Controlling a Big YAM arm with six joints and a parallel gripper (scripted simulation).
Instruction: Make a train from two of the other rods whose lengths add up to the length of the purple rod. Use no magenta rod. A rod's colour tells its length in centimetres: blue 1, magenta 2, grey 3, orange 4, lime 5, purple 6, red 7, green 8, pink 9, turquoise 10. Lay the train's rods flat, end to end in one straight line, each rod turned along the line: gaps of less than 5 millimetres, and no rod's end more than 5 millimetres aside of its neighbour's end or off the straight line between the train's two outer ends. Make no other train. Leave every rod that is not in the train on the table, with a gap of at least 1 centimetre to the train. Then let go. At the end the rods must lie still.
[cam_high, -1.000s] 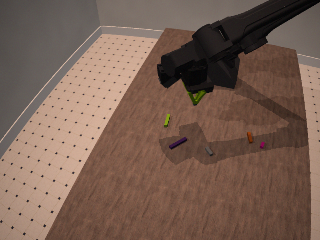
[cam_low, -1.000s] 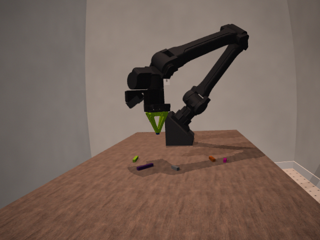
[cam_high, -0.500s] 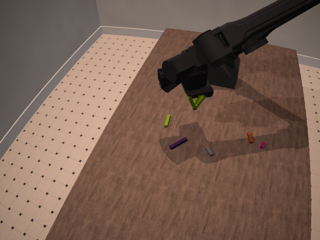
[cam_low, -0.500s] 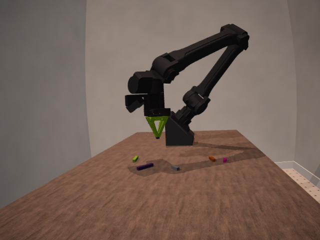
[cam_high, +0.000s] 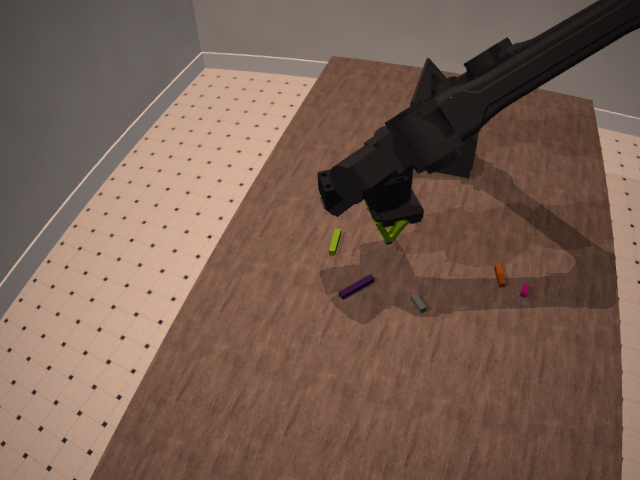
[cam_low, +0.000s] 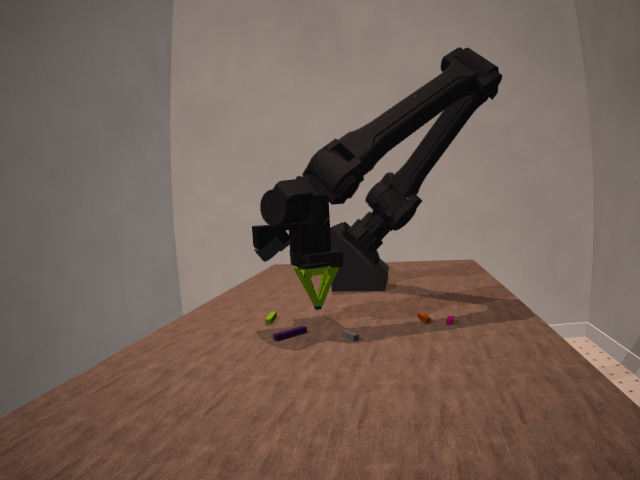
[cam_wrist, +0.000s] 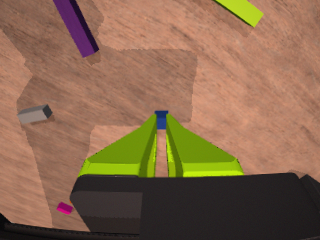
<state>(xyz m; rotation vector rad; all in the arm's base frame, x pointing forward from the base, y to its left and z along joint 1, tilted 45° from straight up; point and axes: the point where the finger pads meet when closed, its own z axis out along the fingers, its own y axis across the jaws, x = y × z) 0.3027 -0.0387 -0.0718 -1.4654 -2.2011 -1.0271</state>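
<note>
My gripper is now 9 cm to the left of the lime rod and 3 cm above it. The rest, counted from my hand: grey rod 10 cm ahead, 6 cm to the left, 3 cm below; then blue rod 1 cm below; then purple rod 8 cm ahead, 4 cm to the right, 3 cm below.
</note>
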